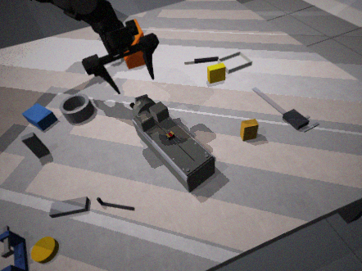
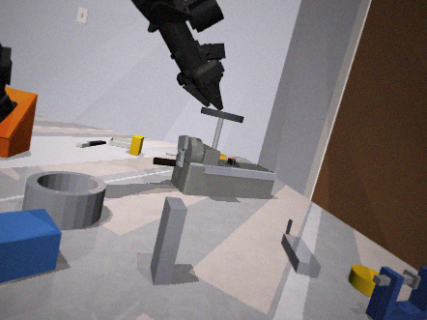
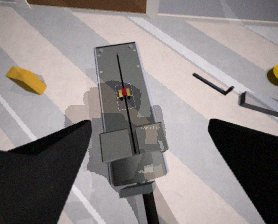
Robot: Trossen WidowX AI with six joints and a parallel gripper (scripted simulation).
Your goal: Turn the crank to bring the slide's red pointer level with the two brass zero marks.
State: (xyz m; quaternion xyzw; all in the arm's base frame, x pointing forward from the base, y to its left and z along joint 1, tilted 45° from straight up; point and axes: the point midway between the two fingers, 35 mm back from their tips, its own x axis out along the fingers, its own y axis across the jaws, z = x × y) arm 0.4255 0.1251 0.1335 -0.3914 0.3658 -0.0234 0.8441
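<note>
The dark crank handle is 14 cm below my gripper tip, 8 cm behind it and 3 cm to the right of it. Also, from my gripper tip: black hex key (19 cm below, 19 cm ahead, 14 cm to the right); then yellow disc (29 cm to the right, 25 cm ahead, 20 cm below); then red pointer (12 cm below, 8 cm ahead, 5 cm to the left).
</note>
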